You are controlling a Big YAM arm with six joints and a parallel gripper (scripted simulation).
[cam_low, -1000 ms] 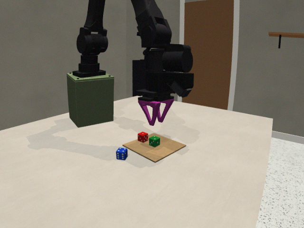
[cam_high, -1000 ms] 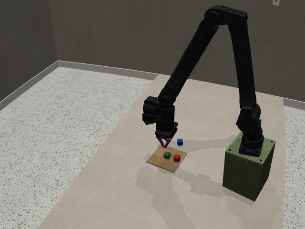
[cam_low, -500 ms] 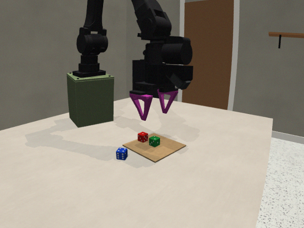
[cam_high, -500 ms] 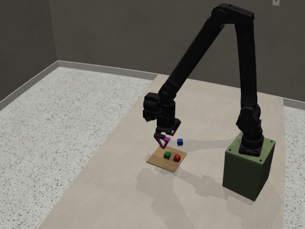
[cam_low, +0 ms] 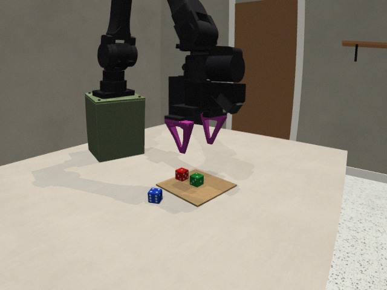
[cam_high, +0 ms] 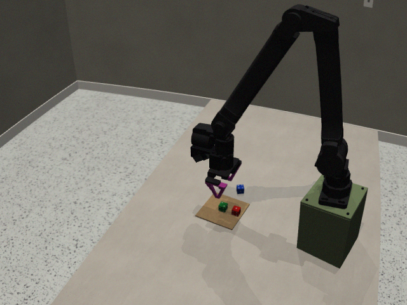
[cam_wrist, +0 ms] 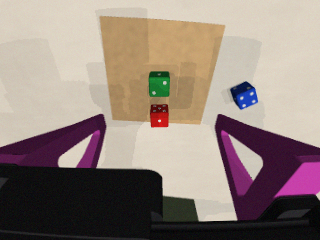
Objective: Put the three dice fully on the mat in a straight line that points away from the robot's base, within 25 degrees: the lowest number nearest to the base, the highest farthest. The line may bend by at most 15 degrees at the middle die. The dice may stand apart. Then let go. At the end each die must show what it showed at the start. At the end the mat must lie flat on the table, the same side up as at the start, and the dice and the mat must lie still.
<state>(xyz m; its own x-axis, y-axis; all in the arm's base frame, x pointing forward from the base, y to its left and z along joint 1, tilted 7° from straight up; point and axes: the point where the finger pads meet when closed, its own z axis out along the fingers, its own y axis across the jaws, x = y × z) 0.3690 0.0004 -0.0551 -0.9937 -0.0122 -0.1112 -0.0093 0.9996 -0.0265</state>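
Now: the blue die 11 cm to the right of my hand, 9 cm below it and 2 cm behind it. Also, from my hand: tan mat: 10 cm below; then red die: 9 cm below, 5 cm behind; then green die: 9 cm below.
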